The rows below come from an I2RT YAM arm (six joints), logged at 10 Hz.
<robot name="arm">
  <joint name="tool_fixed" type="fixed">
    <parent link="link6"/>
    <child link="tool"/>
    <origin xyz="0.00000 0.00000 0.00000" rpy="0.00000 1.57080 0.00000"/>
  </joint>
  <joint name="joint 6" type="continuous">
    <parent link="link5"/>
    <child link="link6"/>
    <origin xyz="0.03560 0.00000 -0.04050"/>
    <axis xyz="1 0 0"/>
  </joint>
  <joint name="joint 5" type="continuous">
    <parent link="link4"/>
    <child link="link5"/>
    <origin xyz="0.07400 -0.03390 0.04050"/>
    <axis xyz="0 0 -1"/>
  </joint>
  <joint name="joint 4" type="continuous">
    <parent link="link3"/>
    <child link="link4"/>
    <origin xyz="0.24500 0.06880 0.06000"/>
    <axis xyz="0 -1 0"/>
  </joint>
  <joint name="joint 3" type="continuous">
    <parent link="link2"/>
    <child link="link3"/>
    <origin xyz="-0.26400 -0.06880 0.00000"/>
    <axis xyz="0 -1 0"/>
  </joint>
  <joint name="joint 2" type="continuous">
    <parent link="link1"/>
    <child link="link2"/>
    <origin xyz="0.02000 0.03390 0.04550"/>
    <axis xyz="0 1 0"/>
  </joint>
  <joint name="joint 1" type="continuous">
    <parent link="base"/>
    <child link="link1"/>
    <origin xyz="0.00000 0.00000 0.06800"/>
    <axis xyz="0 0 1"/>
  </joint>
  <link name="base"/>
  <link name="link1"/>
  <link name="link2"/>
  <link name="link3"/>
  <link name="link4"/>
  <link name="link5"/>
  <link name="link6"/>
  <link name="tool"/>
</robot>
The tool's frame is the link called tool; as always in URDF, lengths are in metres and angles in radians. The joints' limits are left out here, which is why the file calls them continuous.
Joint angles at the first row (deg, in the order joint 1, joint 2, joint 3, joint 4, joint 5, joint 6):
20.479 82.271 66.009 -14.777 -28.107 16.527
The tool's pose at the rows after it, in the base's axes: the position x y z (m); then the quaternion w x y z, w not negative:
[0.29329, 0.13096, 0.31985, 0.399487, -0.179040, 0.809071, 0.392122]
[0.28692, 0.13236, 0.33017, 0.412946, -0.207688, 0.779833, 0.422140]
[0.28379, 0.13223, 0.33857, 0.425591, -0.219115, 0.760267, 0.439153]
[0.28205, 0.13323, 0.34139, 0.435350, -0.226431, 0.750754, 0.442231]
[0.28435, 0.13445, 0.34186, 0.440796, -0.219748, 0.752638, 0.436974]
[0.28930, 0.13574, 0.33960, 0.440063, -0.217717, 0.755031, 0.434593]
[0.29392, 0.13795, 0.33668, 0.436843, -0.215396, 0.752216, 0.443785]
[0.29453, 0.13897, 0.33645, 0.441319, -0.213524, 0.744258, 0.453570]
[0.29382, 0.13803, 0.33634, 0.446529, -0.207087, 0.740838, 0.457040]
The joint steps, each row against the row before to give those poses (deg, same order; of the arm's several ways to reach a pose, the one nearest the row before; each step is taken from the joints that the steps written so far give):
0.086 -1.933 -1.143 3.694 -5.277 0.085
0.265 -1.585 -0.615 3.162 -4.134 -0.001
0.001 -0.968 -0.180 2.557 -2.030 0.791
0.263 -0.442 -0.347 1.576 -0.265 -0.087
0.172 0.439 0.345 0.448 1.313 0.349
-0.083 1.141 0.529 0.262 0.268 -0.085
0.001 1.143 0.005 1.750 -0.788 1.137
0.084 0.090 -0.702 2.625 -0.531 1.405
-0.087 -0.350 -0.793 1.689 0.262 1.146

